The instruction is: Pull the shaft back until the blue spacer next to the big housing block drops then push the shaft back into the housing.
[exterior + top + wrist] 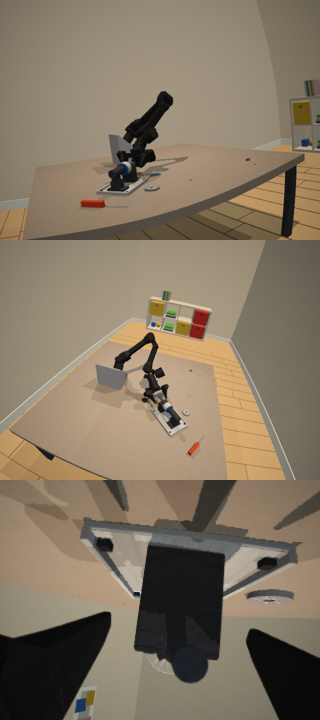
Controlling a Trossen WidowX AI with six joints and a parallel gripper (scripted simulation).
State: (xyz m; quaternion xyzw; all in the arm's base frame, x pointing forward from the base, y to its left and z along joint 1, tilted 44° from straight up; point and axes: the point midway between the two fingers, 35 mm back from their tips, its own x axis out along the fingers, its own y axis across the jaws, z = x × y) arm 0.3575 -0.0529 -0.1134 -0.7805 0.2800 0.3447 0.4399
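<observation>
Now: the thin dark shaft 30 mm ahead of my gripper tip, 30 mm to the right of it and 20 mm above it. Round my gripper tip: small black ring 120 mm behind, 30 mm to the left, 60 mm below; then blue spacer 60 mm ahead, 60 mm to the right, 10 mm above.
</observation>
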